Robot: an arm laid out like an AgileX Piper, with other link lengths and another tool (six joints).
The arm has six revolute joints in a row. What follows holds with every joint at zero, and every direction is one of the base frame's. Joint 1 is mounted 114.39 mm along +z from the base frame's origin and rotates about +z. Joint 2 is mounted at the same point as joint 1 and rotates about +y. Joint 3 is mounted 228.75 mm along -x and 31.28 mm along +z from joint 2 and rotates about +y. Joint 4 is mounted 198.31 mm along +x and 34.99 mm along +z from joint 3 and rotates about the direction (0.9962, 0, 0.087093). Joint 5 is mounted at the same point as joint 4 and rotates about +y. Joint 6 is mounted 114.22 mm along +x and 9.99 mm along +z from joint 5 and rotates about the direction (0.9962, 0, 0.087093). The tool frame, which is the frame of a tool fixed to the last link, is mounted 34.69 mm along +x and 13 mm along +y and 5.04 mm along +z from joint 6; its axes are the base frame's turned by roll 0.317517, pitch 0.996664 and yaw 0.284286 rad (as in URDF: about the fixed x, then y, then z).
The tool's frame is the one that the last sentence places.
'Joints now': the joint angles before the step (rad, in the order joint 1, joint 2, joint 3, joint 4, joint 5, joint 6). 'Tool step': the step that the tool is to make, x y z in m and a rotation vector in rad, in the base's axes. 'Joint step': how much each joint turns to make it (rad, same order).
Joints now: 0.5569, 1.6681, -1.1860, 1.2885, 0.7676, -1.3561
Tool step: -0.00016, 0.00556, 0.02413, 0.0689, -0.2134, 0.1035
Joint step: -0.0023, -0.0063, -0.0560, 0.0814, 0.0403, -0.2399
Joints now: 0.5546, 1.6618, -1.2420, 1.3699, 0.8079, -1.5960
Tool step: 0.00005, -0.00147, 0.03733, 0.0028, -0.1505, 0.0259
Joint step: 0.0018, -0.0429, -0.1248, -0.1143, 0.0141, 0.0492
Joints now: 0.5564, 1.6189, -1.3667, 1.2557, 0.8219, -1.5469
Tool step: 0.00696, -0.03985, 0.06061, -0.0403, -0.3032, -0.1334
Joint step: -0.0738, -0.1599, -0.1066, -0.2300, -0.0504, 0.0671
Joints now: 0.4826, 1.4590, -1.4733, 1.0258, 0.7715, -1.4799
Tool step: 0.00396, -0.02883, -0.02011, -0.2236, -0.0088, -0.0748
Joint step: -0.0384, -0.0388, -0.0013, -0.3105, 0.0762, 0.1495
